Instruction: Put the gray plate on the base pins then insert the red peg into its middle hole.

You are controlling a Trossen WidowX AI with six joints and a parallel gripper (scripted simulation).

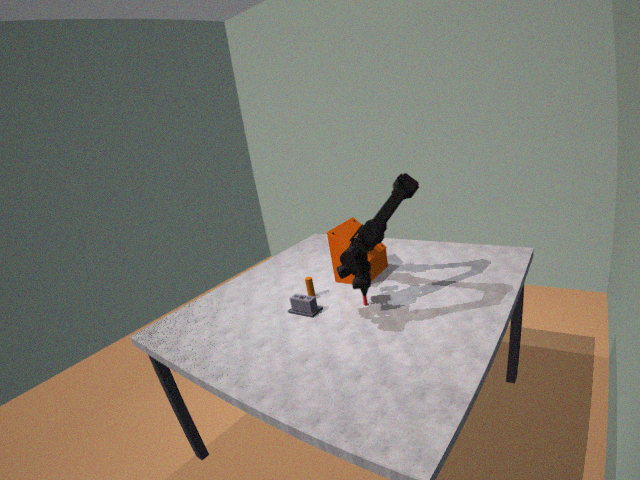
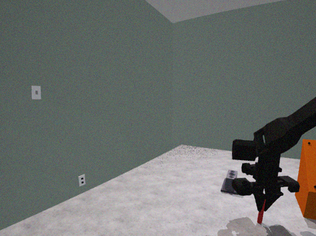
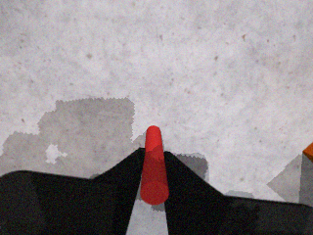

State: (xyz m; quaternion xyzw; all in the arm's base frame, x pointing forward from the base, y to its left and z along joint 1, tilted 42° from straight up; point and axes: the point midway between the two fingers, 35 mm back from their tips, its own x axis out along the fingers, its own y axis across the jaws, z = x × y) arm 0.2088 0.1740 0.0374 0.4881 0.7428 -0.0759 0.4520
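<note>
Right now my gripper tip is 140 mm short of the gray plate and 190 mm to the left of it. The rest, counted from my gripper tip: red peg right at my gripper tip; then gray base 140 mm ahead, 190 mm to the right, 30 mm below; then short orange peg 40 mm ahead, 260 mm to the right.
</note>
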